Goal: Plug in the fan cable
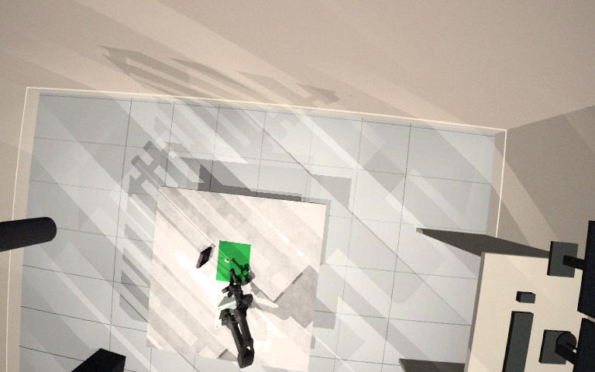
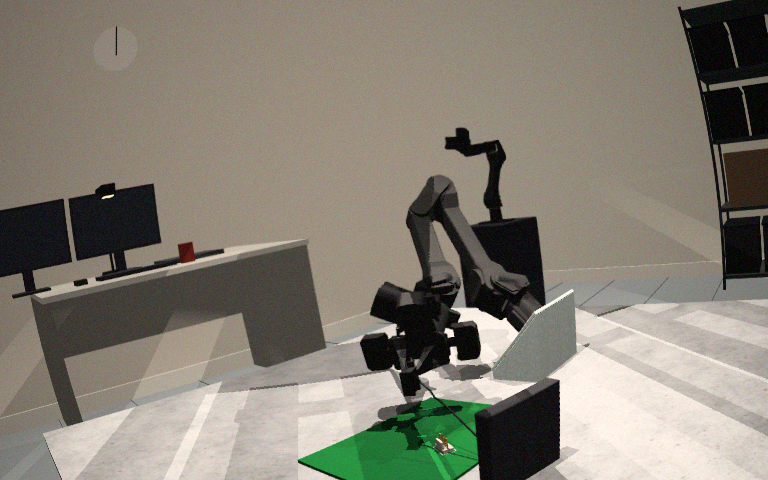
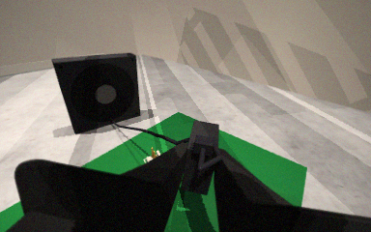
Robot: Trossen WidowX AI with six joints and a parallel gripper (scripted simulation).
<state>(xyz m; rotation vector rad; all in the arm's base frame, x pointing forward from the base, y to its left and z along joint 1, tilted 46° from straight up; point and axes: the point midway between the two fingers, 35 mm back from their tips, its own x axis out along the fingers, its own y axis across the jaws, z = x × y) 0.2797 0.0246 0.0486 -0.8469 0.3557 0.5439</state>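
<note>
Right now the green board is 2 cm ahead of my gripper tip, 4 cm to the left of it and 12 cm below it. Round my gripper tip: four-pin fan header 3 cm ahead, 9 cm to the left, 11 cm below; then fan 3 cm ahead, 23 cm to the left, 5 cm below; then fan plug 1 cm ahead, 1 cm below.
</note>
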